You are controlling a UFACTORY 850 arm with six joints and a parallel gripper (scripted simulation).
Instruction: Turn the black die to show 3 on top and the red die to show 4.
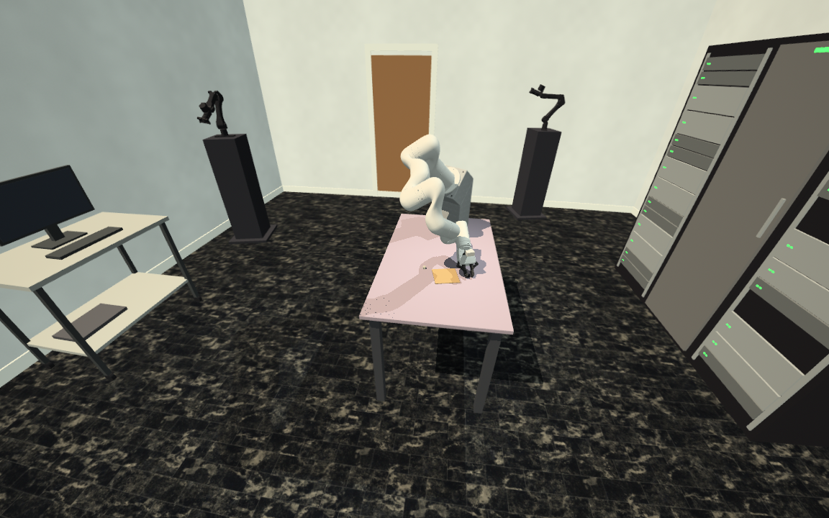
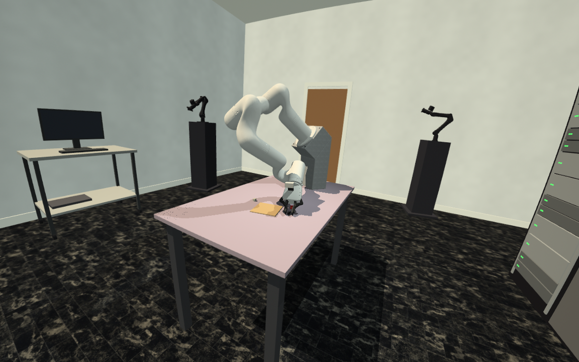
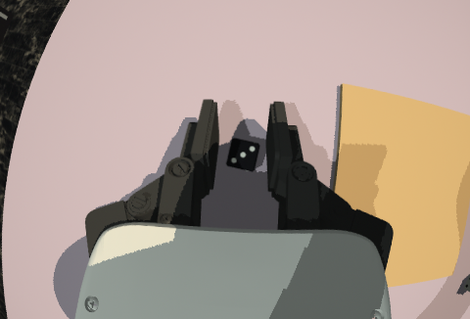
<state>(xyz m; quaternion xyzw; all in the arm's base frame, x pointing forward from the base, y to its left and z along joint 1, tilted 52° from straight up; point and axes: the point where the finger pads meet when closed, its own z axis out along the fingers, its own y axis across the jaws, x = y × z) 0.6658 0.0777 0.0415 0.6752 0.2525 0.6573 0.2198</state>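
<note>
My hand is 20 mm above the black die. From my hand the other things lie so: mat 20 mm behind, 130 mm to the right, 20 mm below; red die 90 mm behind, 10 mm to the right, 20 mm below; white die 110 mm behind, 240 mm to the right, 20 mm below.
</note>
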